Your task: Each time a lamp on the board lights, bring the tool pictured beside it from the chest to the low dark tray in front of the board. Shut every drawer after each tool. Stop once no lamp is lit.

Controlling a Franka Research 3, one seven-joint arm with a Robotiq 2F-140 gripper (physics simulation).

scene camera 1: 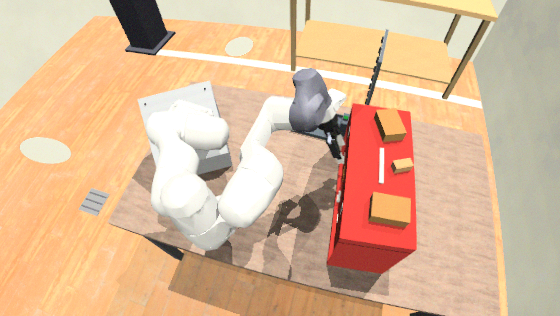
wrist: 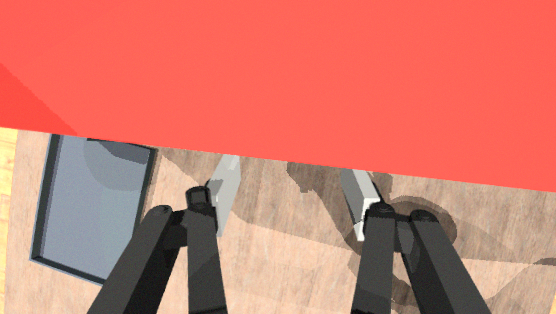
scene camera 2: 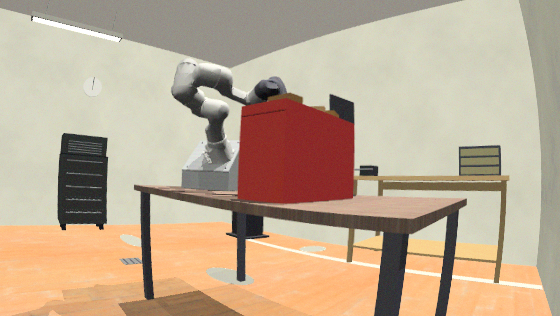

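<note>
The red chest point(scene camera 1: 361, 210) point(scene camera 2: 320, 155) point(wrist: 280, 85) stands on the table; its red top fills the upper wrist view. My gripper point(scene camera 1: 340, 150) point(wrist: 290, 164) is partly open and empty, its pale fingertips close to the chest's front edge. In scene camera 2 it is hidden behind the chest. The low dark tray point(wrist: 95, 200) lies left of the fingers in the wrist view; the arm covers part of it in scene camera 1. No tool shows on its visible part. The board point(scene camera 1: 378, 65) point(scene camera 2: 342, 107) stands nearly edge-on in scene camera 1; its lamps and pictures cannot be read. The drawer fronts are largely hidden.
Wooden blocks point(scene camera 1: 390, 125) point(scene camera 1: 402, 165) point(scene camera 1: 390, 209) and a white strip point(scene camera 1: 381, 165) lie on the chest top. A green button point(scene camera 1: 346, 117) shows by the tray. The arm's grey base point(scene camera 1: 215, 162) stands on the table point(scene camera 1: 450, 225). A wooden shelf unit point(scene camera 1: 294, 40) stands behind.
</note>
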